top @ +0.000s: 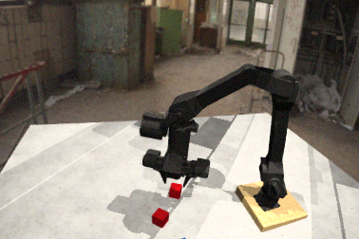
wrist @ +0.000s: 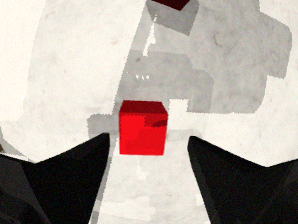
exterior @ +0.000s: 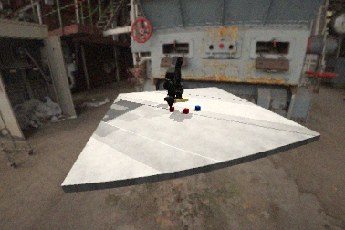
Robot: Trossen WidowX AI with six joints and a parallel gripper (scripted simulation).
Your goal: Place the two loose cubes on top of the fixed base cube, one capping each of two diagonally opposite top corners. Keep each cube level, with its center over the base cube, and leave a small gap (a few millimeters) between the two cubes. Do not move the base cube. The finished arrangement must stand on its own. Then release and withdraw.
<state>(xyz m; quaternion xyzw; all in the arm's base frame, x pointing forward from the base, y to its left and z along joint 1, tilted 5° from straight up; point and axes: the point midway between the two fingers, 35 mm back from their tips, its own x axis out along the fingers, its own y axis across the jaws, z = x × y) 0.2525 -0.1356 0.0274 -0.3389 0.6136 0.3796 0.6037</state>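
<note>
The blue cube is 40 mm ahead of my gripper tip, 210 mm to the left of it and 20 mm below it.
</note>
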